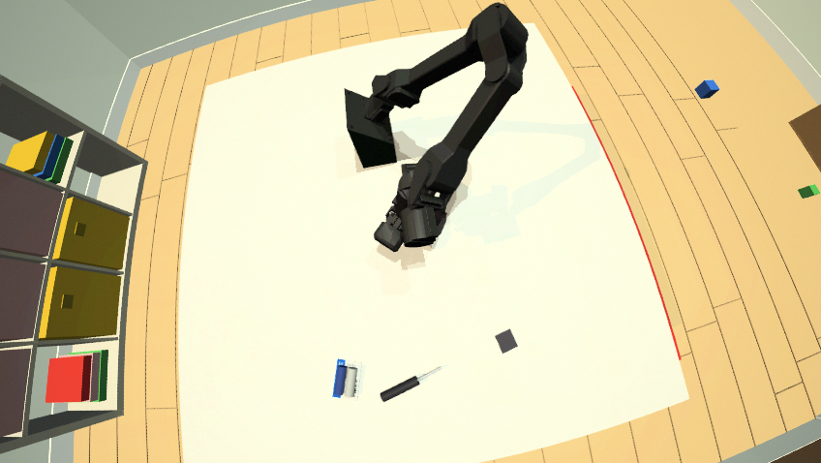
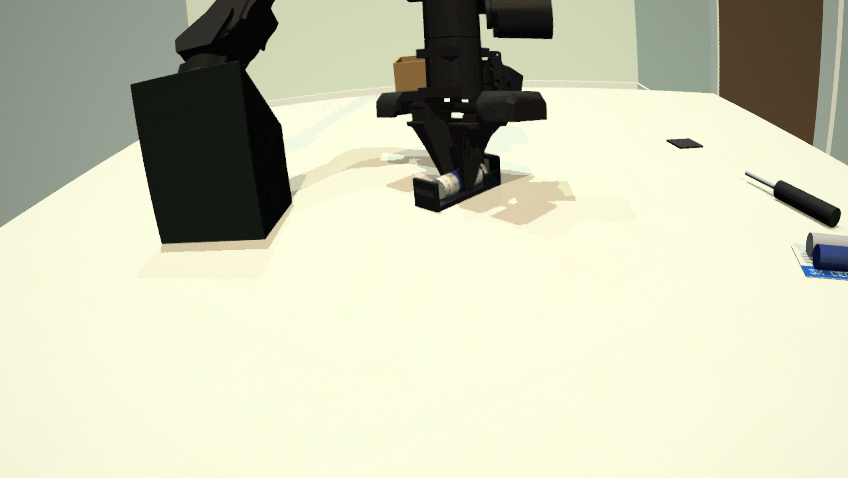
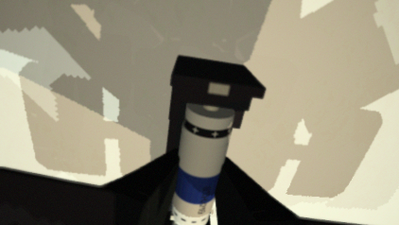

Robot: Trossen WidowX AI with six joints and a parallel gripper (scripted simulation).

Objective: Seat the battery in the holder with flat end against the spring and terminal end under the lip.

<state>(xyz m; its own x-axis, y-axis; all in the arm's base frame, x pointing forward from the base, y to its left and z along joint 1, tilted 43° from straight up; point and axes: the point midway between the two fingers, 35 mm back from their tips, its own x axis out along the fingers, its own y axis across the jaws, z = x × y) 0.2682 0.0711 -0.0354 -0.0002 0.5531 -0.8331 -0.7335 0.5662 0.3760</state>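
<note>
My gripper tip is 1 cm below the battery. From my gripper tip the other things lie so: battery blister pack (35 cm ahead, 20 cm to the right); screwdriver (37 cm ahead, 4 cm to the right).
</note>
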